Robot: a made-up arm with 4 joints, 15 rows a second.
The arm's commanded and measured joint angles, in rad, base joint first. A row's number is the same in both.
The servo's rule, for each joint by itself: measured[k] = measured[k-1] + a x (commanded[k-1-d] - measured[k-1]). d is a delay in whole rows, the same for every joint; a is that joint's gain. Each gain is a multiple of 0.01, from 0.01 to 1. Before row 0 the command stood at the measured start. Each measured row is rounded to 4 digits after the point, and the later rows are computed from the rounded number. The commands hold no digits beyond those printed.
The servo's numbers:
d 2
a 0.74 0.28 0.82 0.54
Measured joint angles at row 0:
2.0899 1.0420 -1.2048 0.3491
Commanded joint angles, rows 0 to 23:
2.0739 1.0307 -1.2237 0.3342
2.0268 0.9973 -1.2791 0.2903
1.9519 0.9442 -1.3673 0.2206
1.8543 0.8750 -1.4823 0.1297
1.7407 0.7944 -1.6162 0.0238
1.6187 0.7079 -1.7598 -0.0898
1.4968 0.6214 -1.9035 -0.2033
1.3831 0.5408 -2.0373 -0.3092
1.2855 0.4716 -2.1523 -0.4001
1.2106 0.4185 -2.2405 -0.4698
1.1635 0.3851 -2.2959 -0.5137
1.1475 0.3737 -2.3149 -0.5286
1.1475 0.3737 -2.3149 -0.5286
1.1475 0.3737 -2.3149 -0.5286
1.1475 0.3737 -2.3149 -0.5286
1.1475 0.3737 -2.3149 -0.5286
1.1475 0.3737 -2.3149 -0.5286
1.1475 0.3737 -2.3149 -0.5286
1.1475 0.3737 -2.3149 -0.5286
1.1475 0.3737 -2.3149 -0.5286
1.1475 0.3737 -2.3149 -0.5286
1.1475 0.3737 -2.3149 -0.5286
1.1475 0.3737 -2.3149 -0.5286
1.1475 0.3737 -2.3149 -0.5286
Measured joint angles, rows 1 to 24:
2.0899 1.0420 -1.2048 0.3491
2.0899 1.0420 -1.2048 0.3491
2.0781 1.0388 -1.2203 0.3411
2.0401 1.0272 -1.2685 0.3137
1.9748 1.0040 -1.3495 0.2634
1.8856 0.9679 -1.4584 0.1912
1.7784 0.9193 -1.5878 0.1008
1.6602 0.8601 -1.7288 -0.0021
1.5393 0.7933 -1.8721 -0.1107
1.4237 0.7226 -2.0076 -0.2179
1.3214 0.6523 -2.1263 -0.3163
1.2394 0.5868 -2.2199 -0.3992
1.1832 0.5303 -2.2822 -0.4610
1.1568 0.4865 -2.3090 -0.4975
1.1499 0.4549 -2.3138 -0.5143
1.1481 0.4322 -2.3147 -0.5220
1.1477 0.4158 -2.3149 -0.5256
1.1476 0.4040 -2.3149 -0.5272
1.1475 0.3955 -2.3149 -0.5280
1.1475 0.3894 -2.3149 -0.5283
1.1475 0.3850 -2.3149 -0.5285
1.1475 0.3818 -2.3149 -0.5286
1.1475 0.3795 -2.3149 -0.5286
1.1475 0.3779 -2.3149 -0.5286

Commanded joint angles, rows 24 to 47:
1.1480 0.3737 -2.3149 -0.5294
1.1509 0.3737 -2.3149 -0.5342
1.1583 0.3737 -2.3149 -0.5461
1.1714 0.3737 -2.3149 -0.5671
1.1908 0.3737 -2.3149 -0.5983
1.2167 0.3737 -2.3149 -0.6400
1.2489 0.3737 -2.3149 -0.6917
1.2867 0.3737 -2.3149 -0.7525
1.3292 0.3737 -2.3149 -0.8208
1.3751 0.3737 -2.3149 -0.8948
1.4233 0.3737 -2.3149 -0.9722
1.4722 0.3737 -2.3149 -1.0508
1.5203 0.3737 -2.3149 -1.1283
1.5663 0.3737 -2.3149 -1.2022
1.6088 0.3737 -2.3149 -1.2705
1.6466 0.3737 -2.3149 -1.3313
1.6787 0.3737 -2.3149 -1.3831
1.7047 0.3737 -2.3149 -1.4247
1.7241 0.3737 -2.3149 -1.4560
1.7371 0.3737 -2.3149 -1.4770
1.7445 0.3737 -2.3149 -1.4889
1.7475 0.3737 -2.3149 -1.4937
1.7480 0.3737 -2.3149 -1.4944
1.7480 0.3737 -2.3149 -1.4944
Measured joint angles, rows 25 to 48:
1.1475 0.3767 -2.3149 -0.5286
1.1475 0.3759 -2.3149 -0.5286
1.1479 0.3753 -2.3149 -0.5290
1.1501 0.3749 -2.3149 -0.5318
1.1562 0.3746 -2.3149 -0.5395
1.1674 0.3743 -2.3149 -0.5544
1.1847 0.3741 -2.3149 -0.5781
1.2084 0.3740 -2.3149 -0.6115
1.2384 0.3739 -2.3149 -0.6548
1.2741 0.3738 -2.3149 -0.7076
1.3149 0.3738 -2.3149 -0.7687
1.3594 0.3738 -2.3149 -0.8368
1.4067 0.3738 -2.3149 -0.9099
1.4552 0.3738 -2.3149 -0.9860
1.5034 0.3738 -2.3149 -1.0628
1.5499 0.3738 -2.3149 -1.1381
1.5935 0.3738 -2.3149 -1.2096
1.6328 0.3738 -2.3149 -1.2753
1.6668 0.3738 -2.3149 -1.3335
1.6948 0.3738 -2.3149 -1.3827
1.7165 0.3738 -2.3149 -1.4223
1.7317 0.3738 -2.3149 -1.4518
1.7412 0.3738 -2.3149 -1.4718
1.7459 0.3738 -2.3149 -1.4836

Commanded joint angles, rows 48 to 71:
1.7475 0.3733 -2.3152 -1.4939
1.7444 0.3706 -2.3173 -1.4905
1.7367 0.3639 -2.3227 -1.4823
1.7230 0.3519 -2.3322 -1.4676
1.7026 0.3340 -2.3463 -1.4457
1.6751 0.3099 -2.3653 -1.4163
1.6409 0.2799 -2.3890 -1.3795
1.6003 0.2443 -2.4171 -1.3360
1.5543 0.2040 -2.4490 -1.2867
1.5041 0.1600 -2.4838 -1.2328
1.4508 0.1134 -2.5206 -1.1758
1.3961 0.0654 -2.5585 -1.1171
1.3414 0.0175 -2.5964 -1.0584
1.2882 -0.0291 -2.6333 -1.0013
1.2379 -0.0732 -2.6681 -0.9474
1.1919 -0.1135 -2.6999 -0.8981
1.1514 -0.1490 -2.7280 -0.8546
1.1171 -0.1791 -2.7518 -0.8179
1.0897 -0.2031 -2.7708 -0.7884
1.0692 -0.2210 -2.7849 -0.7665
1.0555 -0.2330 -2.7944 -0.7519
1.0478 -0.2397 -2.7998 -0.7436
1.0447 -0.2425 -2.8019 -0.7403
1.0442 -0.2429 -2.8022 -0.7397
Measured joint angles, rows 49 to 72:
1.7475 0.3738 -2.3149 -1.4894
1.7479 0.3738 -2.3149 -1.4921
1.7476 0.3737 -2.3151 -1.4931
1.7452 0.3728 -2.3169 -1.4917
1.7389 0.3703 -2.3217 -1.4866
1.7271 0.3651 -2.3303 -1.4763
1.7090 0.3564 -2.3434 -1.4598
1.6839 0.3434 -2.3614 -1.4363
1.6521 0.3256 -2.3840 -1.4056
1.6138 0.3028 -2.4111 -1.3680
1.5698 0.2751 -2.4422 -1.3241
1.5212 0.2429 -2.4763 -1.2748
1.4691 0.2066 -2.5126 -1.2213
1.4151 0.1671 -2.5502 -1.1650
1.3606 0.1252 -2.5881 -1.1074
1.3070 0.0820 -2.6252 -1.0501
1.2559 0.0385 -2.6604 -0.9946
1.2085 -0.0041 -2.6928 -0.9425
1.1662 -0.0447 -2.7217 -0.8950
1.1299 -0.0823 -2.7464 -0.8534
1.1002 -0.1161 -2.7664 -0.8183
1.0773 -0.1455 -2.7816 -0.7903
1.0612 -0.1700 -2.7921 -0.7696
1.0513 -0.1895 -2.7984 -0.7556

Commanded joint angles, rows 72 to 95:
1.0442 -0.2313 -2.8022 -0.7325
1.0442 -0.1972 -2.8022 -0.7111
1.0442 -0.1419 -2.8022 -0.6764
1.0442 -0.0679 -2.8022 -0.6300
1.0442 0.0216 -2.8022 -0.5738
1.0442 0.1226 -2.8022 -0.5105
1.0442 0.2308 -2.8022 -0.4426
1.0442 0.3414 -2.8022 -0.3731
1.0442 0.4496 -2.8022 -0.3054
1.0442 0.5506 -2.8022 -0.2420
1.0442 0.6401 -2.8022 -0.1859
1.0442 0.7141 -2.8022 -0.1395
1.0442 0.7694 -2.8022 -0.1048
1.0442 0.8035 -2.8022 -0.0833
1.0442 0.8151 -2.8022 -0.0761
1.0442 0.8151 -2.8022 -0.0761
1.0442 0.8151 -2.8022 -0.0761
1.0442 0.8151 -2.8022 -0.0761
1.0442 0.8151 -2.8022 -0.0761
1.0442 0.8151 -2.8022 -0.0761
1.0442 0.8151 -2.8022 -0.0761
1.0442 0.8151 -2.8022 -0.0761
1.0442 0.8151 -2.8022 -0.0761
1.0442 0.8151 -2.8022 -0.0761
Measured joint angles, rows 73 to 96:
1.0464 -0.2043 -2.8013 -0.7473
1.0448 -0.2151 -2.8020 -0.7432
1.0444 -0.2196 -2.8022 -0.7374
1.0443 -0.2133 -2.8022 -0.7232
1.0442 -0.1933 -2.8022 -0.6979
1.0442 -0.1582 -2.8022 -0.6612
1.0442 -0.1079 -2.8022 -0.6140
1.0442 -0.0434 -2.8022 -0.5581
1.0442 0.0334 -2.8022 -0.4957
1.0442 0.1196 -2.8022 -0.4295
1.0442 0.2120 -2.8022 -0.3625
1.0442 0.3068 -2.8022 -0.2974
1.0442 0.4001 -2.8022 -0.2372
1.0442 0.4880 -2.8022 -0.1844
1.0442 0.5668 -2.8022 -0.1414
1.0442 0.6331 -2.8022 -0.1100
1.0442 0.6841 -2.8022 -0.0917
1.0442 0.7208 -2.8022 -0.0833
1.0442 0.7472 -2.8022 -0.0794
1.0442 0.7662 -2.8022 -0.0776
1.0442 0.7799 -2.8022 -0.0768
1.0442 0.7898 -2.8022 -0.0764
1.0442 0.7969 -2.8022 -0.0762
1.0442 0.8020 -2.8022 -0.0761

